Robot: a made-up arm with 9 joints. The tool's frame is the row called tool.
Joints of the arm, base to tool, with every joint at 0 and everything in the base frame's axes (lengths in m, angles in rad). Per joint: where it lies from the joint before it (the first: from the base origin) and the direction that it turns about. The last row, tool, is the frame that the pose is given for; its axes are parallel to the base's.
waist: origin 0.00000 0.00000 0.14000 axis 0 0 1
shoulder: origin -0.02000 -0.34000 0.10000 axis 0 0 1
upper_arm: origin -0.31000 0.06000 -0.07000 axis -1 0 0
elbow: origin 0.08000 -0.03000 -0.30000 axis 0 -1 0
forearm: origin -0.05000 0.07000 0.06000 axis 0 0 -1
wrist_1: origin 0.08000 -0.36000 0.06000 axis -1 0 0
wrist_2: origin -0.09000 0.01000 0.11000 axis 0 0 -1
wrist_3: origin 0.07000 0.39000 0.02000 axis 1 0 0
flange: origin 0.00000 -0.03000 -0.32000 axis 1 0 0
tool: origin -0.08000 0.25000 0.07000
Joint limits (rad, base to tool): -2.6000..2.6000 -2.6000..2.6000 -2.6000..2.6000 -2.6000..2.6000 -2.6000..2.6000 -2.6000..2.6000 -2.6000..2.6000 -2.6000..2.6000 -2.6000..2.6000
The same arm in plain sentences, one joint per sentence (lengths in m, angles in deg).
The arm has nine revolute joints in a row. What follows holds with every joint at zero, and every direction is one of the base frame's.
Joint 1 lies 0.14 m along +z from the base frame's origin and rotates about +z, from -148.97 to 148.97 deg.
Joint 2 lies 0.02 m along -x and 0.34 m along -y and 0.1 m along +z from joint 1 and rotates about +z, from -148.97 to 148.97 deg.
Joint 3 lies 0.31 m along -x and 0.06 m along +y and 0.07 m along -z from joint 2 and rotates about -x, from -148.97 to 148.97 deg.
Joint 4 lies 0.08 m along +x and 0.03 m along -y and 0.3 m along -z from joint 3 and rotates about -y, from -148.97 to 148.97 deg.
Joint 5 lies 0.05 m along -x and 0.07 m along +y and 0.06 m along +z from joint 4 and rotates about -z, from -148.97 to 148.97 deg.
Joint 6 lies 0.08 m along +x and 0.36 m along -y and 0.06 m along +z from joint 5 and rotates about -x, from -148.97 to 148.97 deg.
Joint 7 lies 0.09 m along -x and 0.01 m along +y and 0.11 m along +z from joint 6 and rotates about -z, from -148.97 to 148.97 deg.
Joint 8 lies 0.07 m along +x and 0.39 m along +y and 0.02 m along +z from joint 7 and rotates about +x, from -148.97 to 148.97 deg.
Joint 9 lies 0.03 m along -y and 0.32 m along -z from joint 8 and rotates about +x, from -148.97 to 148.97 deg.
The tool frame, which is the frame that the pose is given for, lies 0.08 m along -x and 0.25 m along +y and 0.07 m along +z from joint 9; its axes are parallel to the base frame's.

